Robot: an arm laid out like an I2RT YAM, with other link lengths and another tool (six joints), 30 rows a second.
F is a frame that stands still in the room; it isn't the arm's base.
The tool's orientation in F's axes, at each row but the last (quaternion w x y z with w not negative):
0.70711 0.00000 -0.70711 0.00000
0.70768 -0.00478 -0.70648 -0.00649
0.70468 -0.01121 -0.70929 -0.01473
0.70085 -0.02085 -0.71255 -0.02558
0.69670 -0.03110 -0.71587 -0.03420
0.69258 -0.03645 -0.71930 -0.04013
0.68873 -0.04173 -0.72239 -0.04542
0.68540 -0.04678 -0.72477 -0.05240
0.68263 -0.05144 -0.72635 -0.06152
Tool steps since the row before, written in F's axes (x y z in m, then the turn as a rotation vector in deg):
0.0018 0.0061 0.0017 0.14 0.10 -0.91
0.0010 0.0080 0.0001 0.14 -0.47 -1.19
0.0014 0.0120 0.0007 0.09 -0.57 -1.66
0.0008 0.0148 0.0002 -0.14 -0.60 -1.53
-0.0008 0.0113 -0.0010 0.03 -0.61 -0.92
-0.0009 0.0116 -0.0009 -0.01 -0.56 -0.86
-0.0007 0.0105 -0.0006 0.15 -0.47 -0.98
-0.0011 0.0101 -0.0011 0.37 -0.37 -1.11
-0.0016 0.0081 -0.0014 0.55 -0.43 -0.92
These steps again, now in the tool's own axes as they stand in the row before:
0.0017 0.0061 -0.0018 -0.91 0.10 -0.14
0.0001 0.0080 -0.0009 -1.19 -0.47 -0.15
0.0006 0.0120 -0.0010 -1.66 -0.57 -0.10
0.0001 0.0148 0.0002 -1.52 -0.62 0.13
-0.0010 0.0112 0.0019 -0.92 -0.61 -0.06
-0.0009 0.0114 0.0022 -0.86 -0.56 -0.02
-0.0006 0.0103 0.0020 -0.98 -0.46 -0.16
-0.0011 0.0098 0.0026 -1.13 -0.33 -0.36
-0.0014 0.0077 0.0030 -0.95 -0.35 -0.55

